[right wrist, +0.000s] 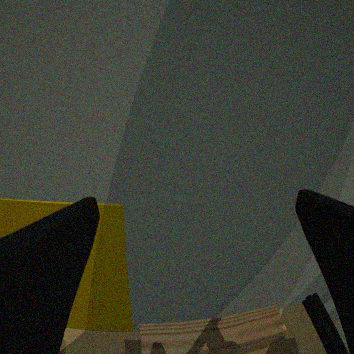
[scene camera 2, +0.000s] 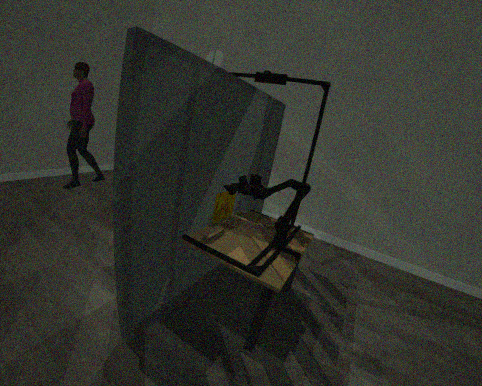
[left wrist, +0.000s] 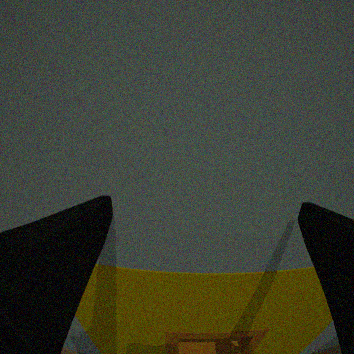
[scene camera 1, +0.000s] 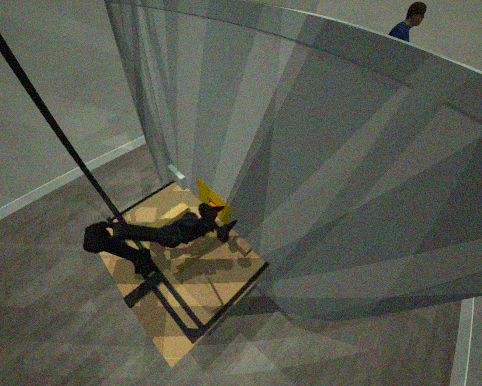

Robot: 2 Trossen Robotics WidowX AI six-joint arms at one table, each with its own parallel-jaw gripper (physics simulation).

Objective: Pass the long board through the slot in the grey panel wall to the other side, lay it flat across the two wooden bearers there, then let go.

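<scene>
A yellow upright panel (scene camera 1: pixel 204 190) (scene camera 2: pixel 224 206) (left wrist: pixel 200 295) (right wrist: pixel 111 260) stands at the table's far side; an orange-brown frame (left wrist: pixel 218 333) shows low on it in the left wrist view. My right gripper (scene camera 1: pixel 229 215) (right wrist: pixel 200 204) is open and empty, above the table near the panel. My left gripper (scene camera 2: pixel 228 189) (left wrist: pixel 209 210) is open and empty, just above the panel's top in scene camera 2. A pinkish-brown striped block (scene camera 1: pixel 242 245) (right wrist: pixel 250 320) lies at the table edge beside the panel. I cannot make out the long board, bearers or a slotted grey panel with certainty.
A tall grey curved wall (scene camera 1: pixel 320 150) (scene camera 2: pixel 165 150) stands close behind the table (scene camera 1: pixel 225 305) (scene camera 2: pixel 240 245). A pale yellow block (scene camera 1: pixel 175 211) lies behind the right arm. A black frame (scene camera 1: pixel 55 120) (scene camera 2: pixel 316 135) rises from the table. People (scene camera 1: pixel 409 22) (scene camera 2: pixel 82 105) are beyond the wall.
</scene>
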